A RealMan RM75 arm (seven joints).
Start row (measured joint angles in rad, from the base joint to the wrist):
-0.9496, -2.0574, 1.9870, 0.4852, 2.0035, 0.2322, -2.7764
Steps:
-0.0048, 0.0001, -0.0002, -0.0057, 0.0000, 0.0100, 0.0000
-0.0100, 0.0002, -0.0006, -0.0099, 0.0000, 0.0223, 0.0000
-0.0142, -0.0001, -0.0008, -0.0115, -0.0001, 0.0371, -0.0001
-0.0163, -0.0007, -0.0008, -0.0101, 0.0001, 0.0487, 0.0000
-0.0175, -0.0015, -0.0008, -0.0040, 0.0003, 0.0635, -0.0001
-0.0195, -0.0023, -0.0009, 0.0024, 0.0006, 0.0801, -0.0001
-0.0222, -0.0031, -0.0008, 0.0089, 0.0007, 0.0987, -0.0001
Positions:
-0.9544, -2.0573, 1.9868, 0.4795, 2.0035, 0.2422, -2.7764
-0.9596, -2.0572, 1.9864, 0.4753, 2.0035, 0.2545, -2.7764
-0.9638, -2.0575, 1.9862, 0.4737, 2.0034, 0.2693, -2.7765
-0.9659, -2.0581, 1.9862, 0.4751, 2.0036, 0.2809, -2.7764
-0.9671, -2.0589, 1.9862, 0.4812, 2.0038, 0.2957, -2.7765
-0.9691, -2.0597, 1.9861, 0.4876, 2.0041, 0.3123, -2.7765
-0.9718, -2.0605, 1.9862, 0.4941, 2.0042, 0.3309, -2.7765

